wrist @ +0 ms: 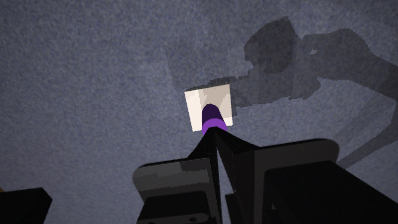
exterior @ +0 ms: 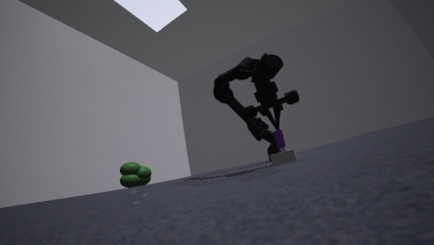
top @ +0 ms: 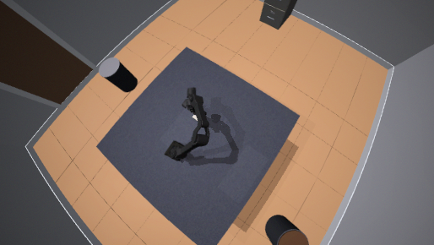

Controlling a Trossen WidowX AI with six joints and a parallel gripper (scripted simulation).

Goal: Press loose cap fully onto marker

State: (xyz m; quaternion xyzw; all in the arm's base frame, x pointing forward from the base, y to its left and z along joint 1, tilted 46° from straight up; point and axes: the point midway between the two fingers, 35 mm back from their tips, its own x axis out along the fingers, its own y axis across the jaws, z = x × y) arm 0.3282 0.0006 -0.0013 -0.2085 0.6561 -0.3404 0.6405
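The purple marker cap is 3 cm below my gripper tip. The rest, counted from my gripper tip: holder block: 9 cm below.
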